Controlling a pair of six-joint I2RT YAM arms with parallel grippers.
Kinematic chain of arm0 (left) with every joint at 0, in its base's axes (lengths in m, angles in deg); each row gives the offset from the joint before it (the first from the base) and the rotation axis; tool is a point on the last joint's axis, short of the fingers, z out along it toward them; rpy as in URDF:
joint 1: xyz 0 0 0.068 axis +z
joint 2: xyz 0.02 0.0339 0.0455 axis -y
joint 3: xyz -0.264 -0.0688 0 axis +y
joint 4: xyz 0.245 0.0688 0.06 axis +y
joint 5: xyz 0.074 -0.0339 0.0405 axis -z
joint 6: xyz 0.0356 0 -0.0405 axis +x
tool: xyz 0 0 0 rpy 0 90 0
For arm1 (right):
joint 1: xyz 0 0 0.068 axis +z
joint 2: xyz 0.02 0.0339 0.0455 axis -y
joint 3: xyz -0.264 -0.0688 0 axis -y
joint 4: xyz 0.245 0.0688 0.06 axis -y
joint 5: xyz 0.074 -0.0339 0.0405 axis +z
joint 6: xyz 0.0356 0 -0.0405 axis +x
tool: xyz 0 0 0 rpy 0 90 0
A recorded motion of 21 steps. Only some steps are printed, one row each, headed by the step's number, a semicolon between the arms.
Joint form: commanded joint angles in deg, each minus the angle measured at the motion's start. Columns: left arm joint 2, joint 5, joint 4, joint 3, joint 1, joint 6; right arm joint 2, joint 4, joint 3, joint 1, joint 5, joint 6.
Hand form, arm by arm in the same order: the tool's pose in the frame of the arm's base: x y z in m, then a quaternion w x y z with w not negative. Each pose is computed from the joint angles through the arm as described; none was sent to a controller.
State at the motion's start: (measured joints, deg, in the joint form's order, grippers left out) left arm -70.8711 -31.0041 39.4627 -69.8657 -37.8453 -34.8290; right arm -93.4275 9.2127 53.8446 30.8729 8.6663 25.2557
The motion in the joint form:
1: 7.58 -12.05 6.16 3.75 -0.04 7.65; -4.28 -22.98 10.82 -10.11 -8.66 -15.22
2: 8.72 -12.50 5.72 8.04 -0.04 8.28; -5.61 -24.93 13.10 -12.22 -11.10 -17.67
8: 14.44 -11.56 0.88 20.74 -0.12 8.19; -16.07 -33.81 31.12 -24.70 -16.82 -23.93
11: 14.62 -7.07 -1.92 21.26 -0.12 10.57; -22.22 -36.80 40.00 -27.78 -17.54 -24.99
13: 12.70 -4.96 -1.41 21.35 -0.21 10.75; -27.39 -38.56 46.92 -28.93 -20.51 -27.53
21: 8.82 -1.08 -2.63 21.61 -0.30 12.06; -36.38 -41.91 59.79 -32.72 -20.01 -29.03
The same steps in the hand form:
1: 0.1858 -0.1138 0.3534 0.49482 -0.06674 0.86242 0.08320; 0.3446 0.1306 0.2119 0.35482 -0.08693 0.92574 0.09778
2: 0.1823 -0.1108 0.3343 0.48035 -0.05471 0.86932 0.10273; 0.3553 0.1183 0.2137 0.35494 -0.08234 0.92917 0.06238
8: 0.1663 -0.0992 0.2878 0.46537 -0.04473 0.87758 0.10620; 0.4255 0.0409 0.2326 0.35187 -0.01473 0.93491 -0.04370
11: 0.1681 -0.1033 0.2875 0.46431 -0.01916 0.88253 0.07200; 0.4547 0.0191 0.2333 0.34795 0.00377 0.93543 -0.06238
13: 0.1716 -0.1078 0.2798 0.44249 -0.00261 0.89407 0.06956; 0.4768 0.0089 0.2299 0.34480 0.00145 0.93357 -0.09776
21: 0.1804 -0.1177 0.2660 0.41096 0.02880 0.90921 0.06018; 0.5122 -0.0235 0.2237 0.34459 0.01904 0.93214 -0.10956

